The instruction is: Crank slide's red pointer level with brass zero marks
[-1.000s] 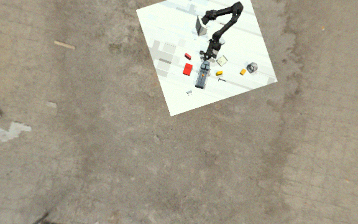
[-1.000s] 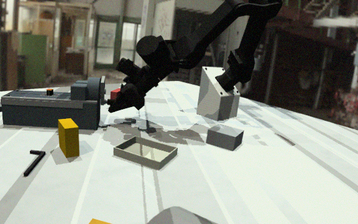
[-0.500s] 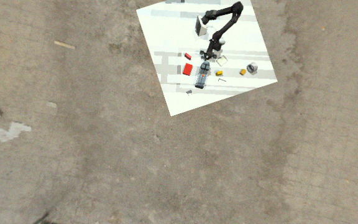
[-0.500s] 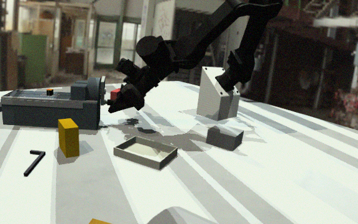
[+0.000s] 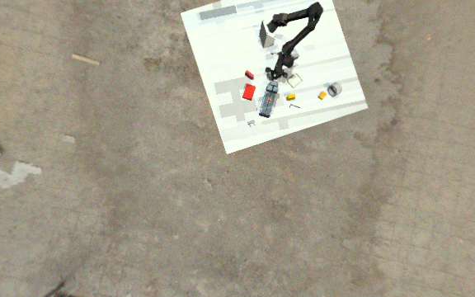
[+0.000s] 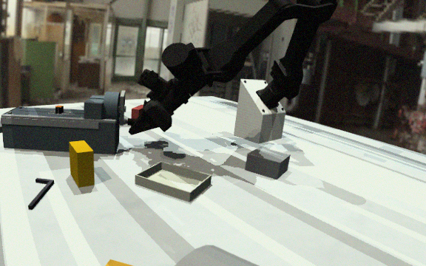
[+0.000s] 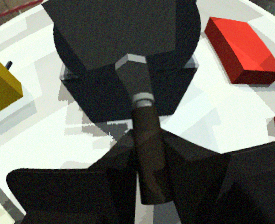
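My gripper tip is 20 mm below the dark crank handle, 10 mm to the right of it and 10 mm past it. Also, from my gripper tip: red pointer: 130 mm ahead, 110 mm to the right, 50 mm above; then shallow grey tray: 200 mm to the left, 60 mm ahead, 30 mm below; then yellow block: 180 mm ahead, 90 mm to the left, 10 mm below.
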